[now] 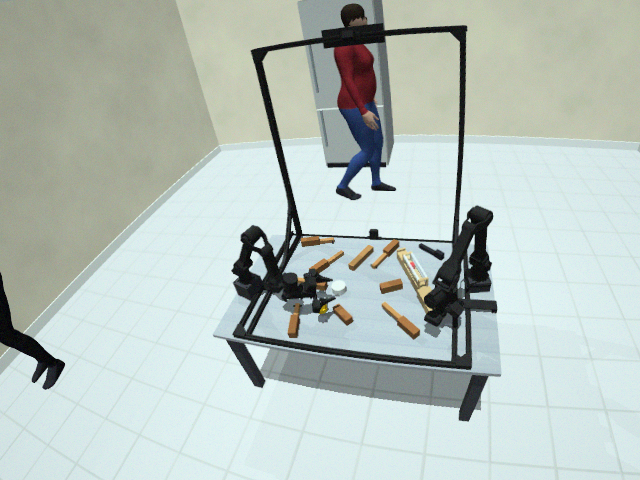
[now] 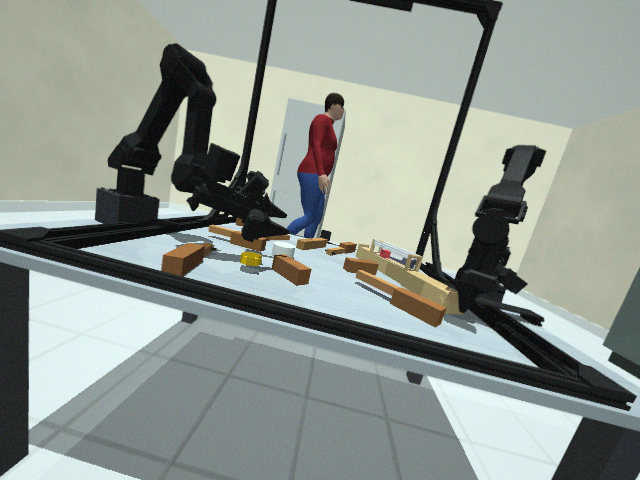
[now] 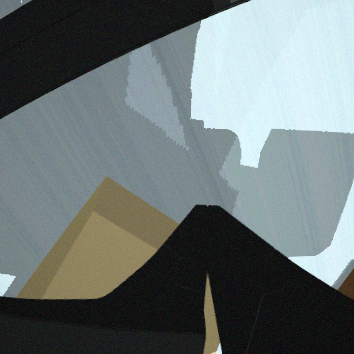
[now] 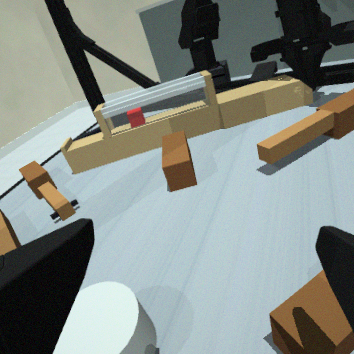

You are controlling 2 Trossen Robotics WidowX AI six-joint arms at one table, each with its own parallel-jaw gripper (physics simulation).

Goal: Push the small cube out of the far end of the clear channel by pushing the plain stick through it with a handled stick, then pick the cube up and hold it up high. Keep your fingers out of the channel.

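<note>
A red cube (image 1: 412,265) (image 2: 385,253) (image 4: 135,117) sits inside the clear channel, whose wooden end post (image 2: 413,262) (image 4: 211,90) stands on a long pale wooden base (image 1: 422,298) (image 2: 434,285) (image 3: 100,255) (image 4: 242,107). A plain brown bar (image 1: 360,257) (image 2: 311,243) lies at the back middle. A handled stick (image 1: 407,326) (image 2: 417,305) (image 4: 300,134) lies front right; another handled stick (image 1: 391,247) (image 4: 56,200) lies behind. My left gripper (image 1: 431,317) (image 3: 205,216) is shut and empty, at the base's near end. My right gripper (image 1: 331,289) (image 2: 286,224) (image 4: 207,234) is open and empty above the table.
A white disc (image 1: 338,287) (image 2: 283,250) (image 4: 107,315) and a yellow piece (image 1: 323,308) (image 2: 251,258) lie near my right gripper. A short brown block (image 1: 391,285) (image 2: 360,265) (image 4: 178,161) lies before the channel. Another brown block (image 1: 342,314) (image 2: 292,269) lies in front. A black frame (image 1: 351,352) edges the table.
</note>
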